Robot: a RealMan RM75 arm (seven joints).
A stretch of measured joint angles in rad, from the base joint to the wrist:
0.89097, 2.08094, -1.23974, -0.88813, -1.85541, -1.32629, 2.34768
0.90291, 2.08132, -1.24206, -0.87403, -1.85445, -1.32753, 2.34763
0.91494, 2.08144, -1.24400, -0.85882, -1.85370, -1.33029, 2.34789
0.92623, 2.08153, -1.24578, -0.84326, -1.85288, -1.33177, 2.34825
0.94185, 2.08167, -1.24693, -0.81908, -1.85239, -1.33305, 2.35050
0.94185, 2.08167, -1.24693, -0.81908, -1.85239, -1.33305, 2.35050
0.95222, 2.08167, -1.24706, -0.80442, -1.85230, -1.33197, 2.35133
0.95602, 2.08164, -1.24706, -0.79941, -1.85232, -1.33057, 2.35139
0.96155, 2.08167, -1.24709, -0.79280, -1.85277, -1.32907, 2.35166
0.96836, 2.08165, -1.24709, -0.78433, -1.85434, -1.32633, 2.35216
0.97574, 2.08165, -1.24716, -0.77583, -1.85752, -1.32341, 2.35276
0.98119, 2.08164, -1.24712, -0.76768, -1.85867, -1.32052, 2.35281
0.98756, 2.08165, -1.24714, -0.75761, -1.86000, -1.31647, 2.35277
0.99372, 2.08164, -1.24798, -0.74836, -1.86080, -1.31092, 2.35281
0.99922, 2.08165, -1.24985, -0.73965, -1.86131, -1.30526, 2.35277
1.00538, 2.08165, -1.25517, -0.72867, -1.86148, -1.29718, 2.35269
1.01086, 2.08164, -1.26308, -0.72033, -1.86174, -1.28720, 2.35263
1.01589, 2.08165, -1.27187, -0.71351, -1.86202, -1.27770, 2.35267
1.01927, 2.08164, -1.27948, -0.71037, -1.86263, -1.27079, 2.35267
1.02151, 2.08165, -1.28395, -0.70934, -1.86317, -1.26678, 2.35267
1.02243, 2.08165, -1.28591, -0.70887, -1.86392, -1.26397, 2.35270
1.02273, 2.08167, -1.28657, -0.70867, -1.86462, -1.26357, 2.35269
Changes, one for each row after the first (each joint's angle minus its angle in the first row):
0.01194, 0.00038, -0.00232, 0.01410, 0.00096, -0.00124, -0.00005
0.02397, 0.00050, -0.00426, 0.02931, 0.00171, -0.00400, 0.00021
0.03526, 0.00059, -0.00604, 0.04487, 0.00253, -0.00548, 0.00057
0.05088, 0.00073, -0.00719, 0.06905, 0.00302, -0.00676, 0.00282
0.05088, 0.00073, -0.00719, 0.06905, 0.00302, -0.00676, 0.00282
0.06125, 0.00073, -0.00732, 0.08371, 0.00311, -0.00568, 0.00365
0.06505, 0.00070, -0.00732, 0.08872, 0.00309, -0.00428, 0.00371
0.07058, 0.00073, -0.00735, 0.09533, 0.00264, -0.00278, 0.00398
0.07739, 0.00071, -0.00735, 0.10380, 0.00107, -0.00004, 0.00448
0.08477, 0.00071, -0.00742, 0.11230, -0.00211, 0.00288, 0.00508
0.09022, 0.00070, -0.00738, 0.12045, -0.00326, 0.00577, 0.00513
0.09659, 0.00071, -0.00740, 0.13052, -0.00459, 0.00982, 0.00509
0.10275, 0.00070, -0.00824, 0.13977, -0.00539, 0.01537, 0.00513
0.10825, 0.00071, -0.01011, 0.14848, -0.00590, 0.02103, 0.00509
0.11441, 0.00071, -0.01543, 0.15946, -0.00607, 0.02911, 0.00501
0.11989, 0.00070, -0.02334, 0.16780, -0.00633, 0.03909, 0.00495
0.12492, 0.00071, -0.03213, 0.17462, -0.00661, 0.04859, 0.00499
0.12830, 0.00070, -0.03974, 0.17776, -0.00722, 0.05550, 0.00499
0.13054, 0.00071, -0.04421, 0.17879, -0.00776, 0.05951, 0.00499
0.13146, 0.00071, -0.04617, 0.17926, -0.00851, 0.06232, 0.00502
0.13176, 0.00073, -0.04683, 0.17946, -0.00921, 0.06272, 0.00501

